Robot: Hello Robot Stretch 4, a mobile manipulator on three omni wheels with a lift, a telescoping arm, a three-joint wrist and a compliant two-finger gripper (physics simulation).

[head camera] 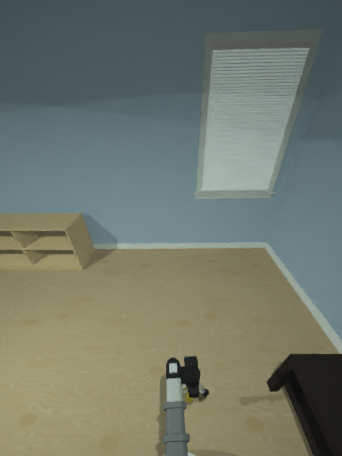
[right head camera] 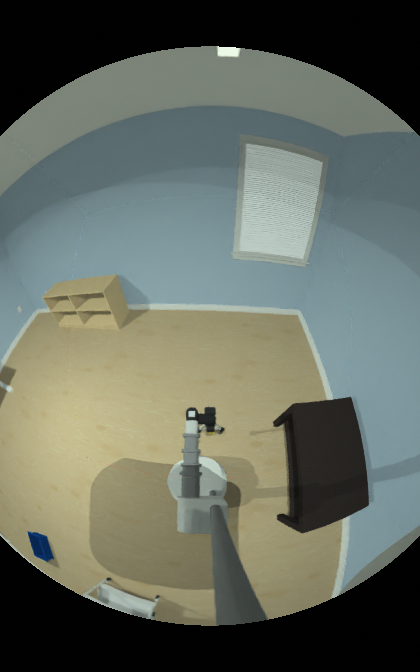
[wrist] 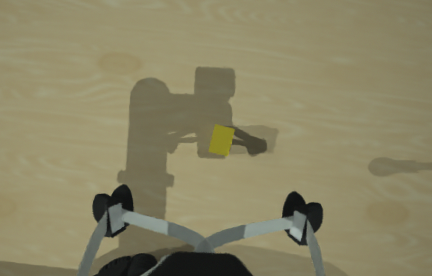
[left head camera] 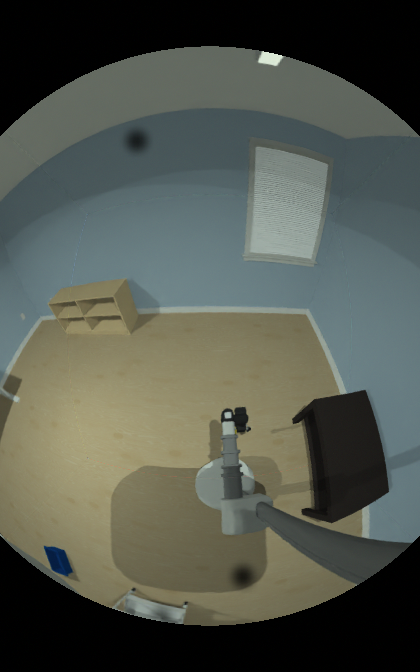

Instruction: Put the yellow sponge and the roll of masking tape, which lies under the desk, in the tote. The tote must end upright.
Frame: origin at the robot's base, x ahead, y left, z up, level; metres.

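Seen in the pictures: gripper, fingertip midpoint: (wrist: 208, 205).
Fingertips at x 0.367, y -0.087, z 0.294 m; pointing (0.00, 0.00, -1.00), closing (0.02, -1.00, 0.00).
Note:
A point is followed by its place in that frame.
The yellow sponge (wrist: 221, 140) @(y -0.102, x 0.429, z 0.054 m) (head camera: 190, 398) @(y -0.103, x 0.406, z 0.045 m) (right head camera: 210, 433) lies on the floor, in the wrist view above the centre line of the fingers, inside the arm's shadow. My gripper (wrist: 208, 205) @(y -0.087, x 0.367, z 0.294 m) (right head camera: 211, 429) points down above the floor, open, with its fingers wide apart and nothing between them. The sponge is below the gripper, apart from it, partly hidden by the wrist in the head views. A blue tote (left head camera: 58, 560) (right head camera: 40, 546) is on the floor at the lower left; its posture is hard to tell. The dark desk (head camera: 320, 390) @(y -0.700, x 0.326, z 0.422 m) (left head camera: 347, 450) (right head camera: 327, 460) stands at the right. The masking tape does not show.
A wooden shelf unit (head camera: 80, 242) @(y 1.058, x 1.762, z 0.298 m) (left head camera: 126, 310) (right head camera: 116, 305) stands against the far wall at the left. A pale, metal-framed object (left head camera: 156, 609) (right head camera: 125, 601) is at the bottom edge, near the tote. The desk's legs face the robot's side. A window is on the far wall.

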